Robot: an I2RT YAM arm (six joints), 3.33 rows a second.
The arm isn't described. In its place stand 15 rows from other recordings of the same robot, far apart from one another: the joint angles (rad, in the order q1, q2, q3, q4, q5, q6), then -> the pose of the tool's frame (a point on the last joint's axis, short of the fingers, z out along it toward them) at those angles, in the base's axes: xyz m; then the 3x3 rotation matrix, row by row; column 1 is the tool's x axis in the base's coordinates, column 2 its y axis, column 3 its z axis.
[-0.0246, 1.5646, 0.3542, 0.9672, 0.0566, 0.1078] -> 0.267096, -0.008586, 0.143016; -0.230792, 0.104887, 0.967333; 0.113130, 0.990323, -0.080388; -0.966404, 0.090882, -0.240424
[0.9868, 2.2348, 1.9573, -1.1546, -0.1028, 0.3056] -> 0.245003, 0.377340, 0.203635; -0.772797, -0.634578, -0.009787; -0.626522, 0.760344, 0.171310; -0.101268, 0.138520, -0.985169
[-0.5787, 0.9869, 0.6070, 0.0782, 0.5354, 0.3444] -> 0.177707, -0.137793, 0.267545; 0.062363, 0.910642, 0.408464; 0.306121, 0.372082, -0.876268; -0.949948, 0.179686, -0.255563
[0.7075, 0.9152, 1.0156, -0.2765, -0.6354, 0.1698] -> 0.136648, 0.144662, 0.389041; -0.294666, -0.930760, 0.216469; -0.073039, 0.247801, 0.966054; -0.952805, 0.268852, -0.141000
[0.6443, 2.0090, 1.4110, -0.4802, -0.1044, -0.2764] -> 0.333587, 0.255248, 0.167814; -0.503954, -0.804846, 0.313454; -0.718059, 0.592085, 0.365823; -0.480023, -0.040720, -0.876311
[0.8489, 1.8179, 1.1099, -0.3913, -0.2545, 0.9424] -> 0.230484, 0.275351, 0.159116; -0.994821, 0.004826, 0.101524; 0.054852, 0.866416, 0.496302; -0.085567, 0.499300, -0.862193
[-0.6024, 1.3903, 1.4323, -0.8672, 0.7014, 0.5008] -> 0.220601, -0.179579, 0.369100; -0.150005, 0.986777, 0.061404; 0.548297, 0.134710, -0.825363; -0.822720, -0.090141, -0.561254
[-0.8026, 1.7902, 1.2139, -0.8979, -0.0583, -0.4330] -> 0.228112, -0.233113, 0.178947; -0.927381, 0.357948, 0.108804; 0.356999, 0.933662, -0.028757; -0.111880, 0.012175, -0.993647
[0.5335, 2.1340, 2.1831, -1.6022, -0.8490, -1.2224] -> 0.334641, 0.228684, 0.311171; 0.032676, -0.927793, -0.371661; -0.701972, -0.286006, 0.652254; -0.711454, 0.239582, -0.660631
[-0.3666, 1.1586, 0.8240, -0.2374, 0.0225, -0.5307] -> 0.240100, -0.093046, 0.272284; -0.626150, 0.068519, 0.776686; -0.301611, 0.897299, -0.322313; -0.719004, -0.436074, -0.541178
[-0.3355, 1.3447, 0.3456, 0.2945, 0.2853, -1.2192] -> 0.210328, -0.083948, 0.127147; -0.697327, -0.395663, 0.597650; -0.710922, 0.487949, -0.506453; -0.091238, -0.778046, -0.621546
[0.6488, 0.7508, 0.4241, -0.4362, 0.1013, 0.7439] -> 0.127564, 0.092216, 0.196201; -0.772782, -0.026621, 0.634113; 0.259476, 0.898553, 0.353941; -0.579207, 0.438056, -0.687478
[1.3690, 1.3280, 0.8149, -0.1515, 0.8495, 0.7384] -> 0.081547, 0.265225, 0.241629; -0.447141, -0.307631, 0.839897; 0.032046, 0.932884, 0.358750; -0.893889, 0.187327, -0.407272
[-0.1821, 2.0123, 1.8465, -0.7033, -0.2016, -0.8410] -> 0.448406, -0.075321, 0.287773; -0.538281, -0.526276, 0.658246; -0.643373, 0.761106, 0.082394; -0.544357, -0.379147, -0.748280
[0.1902, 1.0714, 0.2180, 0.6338, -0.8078, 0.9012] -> 0.187685, 0.062338, 0.178614; -0.778329, -0.343303, 0.525687; 0.401966, 0.370721, 0.837251; -0.482314, 0.862965, -0.150547
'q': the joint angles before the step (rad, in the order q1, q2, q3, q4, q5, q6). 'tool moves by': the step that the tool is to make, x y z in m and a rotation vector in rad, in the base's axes. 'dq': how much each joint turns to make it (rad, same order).
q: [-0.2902 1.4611 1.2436 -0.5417 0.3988 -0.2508]
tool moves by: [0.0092 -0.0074 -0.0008 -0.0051 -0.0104 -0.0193]
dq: [-0.0128 0.0396 0.0294 0.0204 0.0060 0.0033]
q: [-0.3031 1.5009 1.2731 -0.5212 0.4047 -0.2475]
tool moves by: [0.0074 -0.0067 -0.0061 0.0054 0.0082 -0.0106]
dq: [-0.0126 0.0377 0.0146 0.0134 -0.0033 0.0006]
